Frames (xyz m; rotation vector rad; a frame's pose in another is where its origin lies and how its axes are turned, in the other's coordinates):
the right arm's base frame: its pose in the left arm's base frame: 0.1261 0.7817 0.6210 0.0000 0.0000 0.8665
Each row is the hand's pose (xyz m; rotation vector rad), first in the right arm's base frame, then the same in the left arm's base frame.
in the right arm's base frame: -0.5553 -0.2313 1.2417 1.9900 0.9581 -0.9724
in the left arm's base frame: -0.0572 0.2088 1.8627 1.3254 1.6097 -0.4686
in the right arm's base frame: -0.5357 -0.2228 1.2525 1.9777 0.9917 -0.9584
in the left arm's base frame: -0.0510 0.2292 1.8735 1.3029 1.6354 -0.4563
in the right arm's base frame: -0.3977 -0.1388 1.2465 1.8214 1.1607 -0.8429
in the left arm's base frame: -0.0256 0.3888 1.8675 1.1131 1.7359 -0.3248
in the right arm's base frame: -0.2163 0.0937 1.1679 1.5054 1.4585 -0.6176
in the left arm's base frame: -0.0854 0.6775 1.7889 0.7335 1.9026 -0.0827
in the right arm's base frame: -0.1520 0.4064 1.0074 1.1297 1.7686 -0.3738
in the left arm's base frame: -0.2820 0.9290 1.6284 0.2804 2.0616 0.1541
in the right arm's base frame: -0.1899 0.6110 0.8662 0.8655 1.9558 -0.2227
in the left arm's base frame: -0.4625 1.0326 1.4872 -0.0356 2.1439 0.2867
